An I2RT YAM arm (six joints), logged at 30 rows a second.
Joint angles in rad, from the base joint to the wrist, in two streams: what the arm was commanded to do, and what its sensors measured. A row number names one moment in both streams.
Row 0, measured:
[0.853, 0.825, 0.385, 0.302, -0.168, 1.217]
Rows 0 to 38, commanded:
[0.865, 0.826, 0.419, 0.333, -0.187, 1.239]
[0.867, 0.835, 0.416, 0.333, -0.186, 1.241]
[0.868, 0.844, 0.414, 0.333, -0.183, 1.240]
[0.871, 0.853, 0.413, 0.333, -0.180, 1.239]
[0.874, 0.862, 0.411, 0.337, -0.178, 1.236]
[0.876, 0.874, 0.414, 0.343, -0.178, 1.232]
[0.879, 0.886, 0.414, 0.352, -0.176, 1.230]
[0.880, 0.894, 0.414, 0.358, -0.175, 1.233]
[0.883, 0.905, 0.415, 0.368, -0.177, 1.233]
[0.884, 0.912, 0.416, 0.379, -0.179, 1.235]
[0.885, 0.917, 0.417, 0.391, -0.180, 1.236]
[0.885, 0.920, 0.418, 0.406, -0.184, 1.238]
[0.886, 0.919, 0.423, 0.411, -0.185, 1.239]
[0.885, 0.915, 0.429, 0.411, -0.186, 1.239]
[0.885, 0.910, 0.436, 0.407, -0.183, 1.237]
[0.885, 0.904, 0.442, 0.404, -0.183, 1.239]
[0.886, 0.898, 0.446, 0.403, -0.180, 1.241]
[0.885, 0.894, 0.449, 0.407, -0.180, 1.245]
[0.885, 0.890, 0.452, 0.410, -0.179, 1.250]
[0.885, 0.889, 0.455, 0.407, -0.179, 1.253]
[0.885, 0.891, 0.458, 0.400, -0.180, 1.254]
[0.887, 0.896, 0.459, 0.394, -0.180, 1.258]
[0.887, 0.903, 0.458, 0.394, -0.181, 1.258]
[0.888, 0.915, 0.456, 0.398, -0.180, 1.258]
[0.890, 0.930, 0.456, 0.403, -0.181, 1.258]
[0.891, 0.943, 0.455, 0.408, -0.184, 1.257]
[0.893, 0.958, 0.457, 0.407, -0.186, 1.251]
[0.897, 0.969, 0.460, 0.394, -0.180, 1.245]
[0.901, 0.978, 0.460, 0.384, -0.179, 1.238]
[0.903, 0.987, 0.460, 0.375, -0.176, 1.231]
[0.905, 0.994, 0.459, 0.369, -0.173, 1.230]
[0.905, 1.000, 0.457, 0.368, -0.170, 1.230]
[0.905, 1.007, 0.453, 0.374, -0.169, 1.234]
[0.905, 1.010, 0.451, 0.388, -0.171, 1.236]
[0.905, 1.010, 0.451, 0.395, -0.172, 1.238]
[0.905, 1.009, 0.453, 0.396, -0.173, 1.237]
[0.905, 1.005, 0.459, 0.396, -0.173, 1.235]
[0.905, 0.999, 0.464, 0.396, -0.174, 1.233]
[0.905, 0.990, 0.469, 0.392, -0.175, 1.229]
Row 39, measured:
[0.894, 1.004, 0.440, 0.392, -0.152, 1.235]
